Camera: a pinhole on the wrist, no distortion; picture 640 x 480 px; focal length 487.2 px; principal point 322.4 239.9 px. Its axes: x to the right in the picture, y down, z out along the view. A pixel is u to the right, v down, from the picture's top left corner.
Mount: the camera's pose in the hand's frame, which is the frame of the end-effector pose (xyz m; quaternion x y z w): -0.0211 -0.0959 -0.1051 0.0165 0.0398 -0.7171 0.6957
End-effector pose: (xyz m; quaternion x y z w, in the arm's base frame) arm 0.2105 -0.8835 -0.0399 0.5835 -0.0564 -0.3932 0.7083
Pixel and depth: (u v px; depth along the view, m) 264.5 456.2 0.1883
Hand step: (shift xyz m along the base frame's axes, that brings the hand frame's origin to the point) -0.0413 -0.1076 -0.0801
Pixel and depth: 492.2 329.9 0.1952
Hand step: -0.1202 -0.0783 -0.1384
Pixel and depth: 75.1 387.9 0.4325
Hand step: -0.0515 -0.3456 0.1298
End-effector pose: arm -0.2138 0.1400 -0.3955 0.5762 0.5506 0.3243 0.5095
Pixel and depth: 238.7 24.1 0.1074
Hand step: -0.0330 -0.0742 -0.0693
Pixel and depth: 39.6 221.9 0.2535
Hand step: 0.1551 -0.0500 -0.0108
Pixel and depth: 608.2 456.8 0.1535
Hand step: -0.0159 0.0135 -0.2084
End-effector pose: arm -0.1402 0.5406 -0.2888 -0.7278 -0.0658 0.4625 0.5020
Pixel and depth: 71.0 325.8 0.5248
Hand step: -0.3156 0.2832 -0.1906
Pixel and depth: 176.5 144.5 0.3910
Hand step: -0.2619 0.1569 0.0359
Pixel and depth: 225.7 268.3 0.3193
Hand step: -0.1336 0.1797 0.0259
